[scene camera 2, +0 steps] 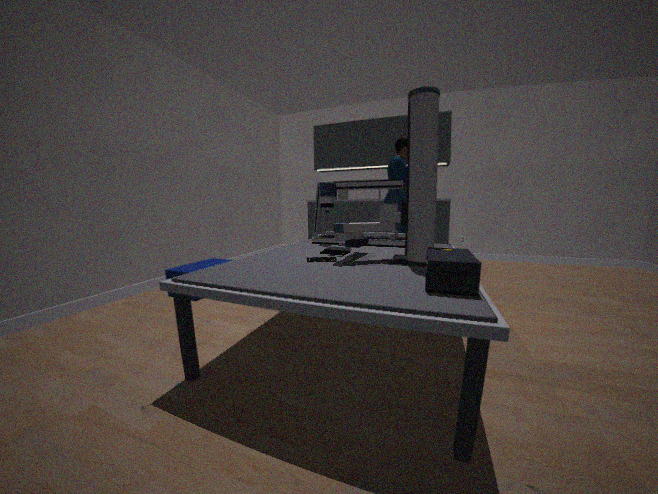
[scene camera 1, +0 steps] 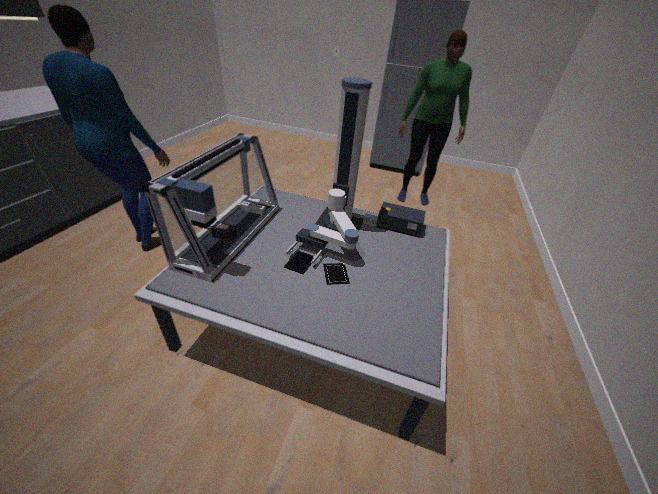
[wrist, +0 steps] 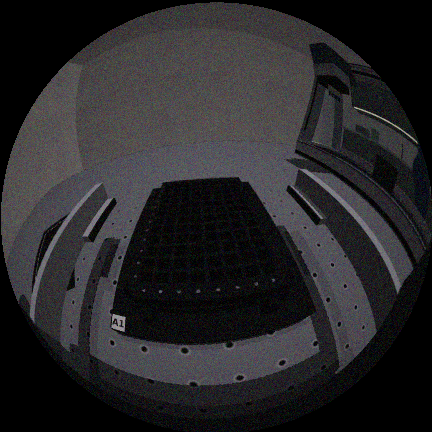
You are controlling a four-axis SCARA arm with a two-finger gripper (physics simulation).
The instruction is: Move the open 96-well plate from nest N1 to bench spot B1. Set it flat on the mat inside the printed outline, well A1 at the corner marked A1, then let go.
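Frame: origin at the arm's base, x right, y back, z down, level; millimetres.
Seen in the pictures: gripper, fingertip midpoint: [scene camera 2: 333, 245] [scene camera 1: 299, 257] [wrist: 198, 179]; arm's base, link origin: [scene camera 2: 419, 262].
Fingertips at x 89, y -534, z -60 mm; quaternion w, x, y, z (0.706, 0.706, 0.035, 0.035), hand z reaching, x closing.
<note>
Pixels of each thing's middle, then the offset from my fingertips to it. "spot": a spot on its surface instead. Level surfaces: height alone.
- open 96-well plate, body centre: [wrist: 202, 221] [scene camera 1: 300, 260] dx -1, dy +11, dz +28 mm
- white A1 tag, surface spot: [wrist: 118, 323] spot: dx -61, dy +82, dz +35 mm
- B1, body centre: [wrist: 51, 249] [scene camera 1: 336, 273] [scene camera 2: 321, 259] dx -222, dy +6, dz +46 mm
- gantry frame, surface spot: [scene camera 1: 207, 274] spot: dx +378, dy -315, dz -3 mm
- bench, surface height: dz +47 mm
The open 96-well plate [scene camera 1: 299, 261] [wrist: 205, 250] is black and sits flat and low at nest N1, its dark front edge [wrist: 210, 327] hard to tell from the nest. A white A1 tag [wrist: 118, 323] is at the near left corner. My gripper [scene camera 1: 303, 257] [wrist: 198, 179] is open, with one finger along each long side of the plate and a gap on both sides. The black mat with the white printed outline at B1 [scene camera 1: 336, 273] [scene camera 2: 321, 259] lies beside the nest, with no plate on it. It partly shows beyond the left finger in the wrist view [wrist: 47, 240].
A gantry frame [scene camera 1: 207, 274] stands on the bench [scene camera 1: 372, 324] at the left in scene camera 1. The arm's column [scene camera 1: 352, 143] [scene camera 2: 423, 175] and a dark box [scene camera 1: 401, 218] [scene camera 2: 453, 272] are at the back. One person [scene camera 1: 443, 90] stands behind the bench, another [scene camera 1: 95, 116] at the left.
</note>
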